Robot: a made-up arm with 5 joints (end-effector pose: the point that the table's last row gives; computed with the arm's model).
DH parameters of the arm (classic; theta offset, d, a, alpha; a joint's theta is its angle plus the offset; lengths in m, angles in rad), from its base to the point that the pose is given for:
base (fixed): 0 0 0.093 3.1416
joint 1: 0 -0.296 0.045 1.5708
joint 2: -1.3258 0 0.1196 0
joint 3: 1.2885 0 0.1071 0
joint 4: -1.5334 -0.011 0 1.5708
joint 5: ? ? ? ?
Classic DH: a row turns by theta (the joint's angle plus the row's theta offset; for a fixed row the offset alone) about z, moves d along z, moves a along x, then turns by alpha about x.
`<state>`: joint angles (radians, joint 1 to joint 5).
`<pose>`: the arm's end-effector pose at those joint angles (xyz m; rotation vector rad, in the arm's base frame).
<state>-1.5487 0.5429 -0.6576 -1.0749 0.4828</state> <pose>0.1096 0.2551 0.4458 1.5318 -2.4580 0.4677</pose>
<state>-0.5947 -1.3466 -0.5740 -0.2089 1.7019</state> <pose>-0.0087 -0.0821 0.4942 1.4189 2.4258 0.7269</pose>
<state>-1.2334 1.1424 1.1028 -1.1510 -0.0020</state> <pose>0.1442 0.1126 0.1846 0.3024 -0.4044 1.1592</pose>
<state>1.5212 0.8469 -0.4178 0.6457 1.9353</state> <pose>0.0957 -0.2756 0.2636 -0.4942 0.0662 0.3578</pose>
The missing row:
joint 5: -0.0487 -0.053 0 0
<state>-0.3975 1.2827 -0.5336 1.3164 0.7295</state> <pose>0.3005 0.0752 0.1846 0.0733 0.5140 1.0553</pose>
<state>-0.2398 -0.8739 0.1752 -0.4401 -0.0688</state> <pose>0.1696 0.0074 0.5127 0.4816 -2.6669 0.0363</pose>
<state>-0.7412 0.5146 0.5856 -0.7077 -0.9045</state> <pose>0.2689 0.1461 0.2689 0.8845 -0.7814 -0.1869</pose>
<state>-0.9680 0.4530 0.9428 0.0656 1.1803</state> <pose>0.1872 0.1175 0.2303 -0.0108 -0.1318 2.0971</pose>
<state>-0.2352 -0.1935 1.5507 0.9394 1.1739</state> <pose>0.1370 -0.0008 0.2721 0.3369 0.7065 1.2963</pose>
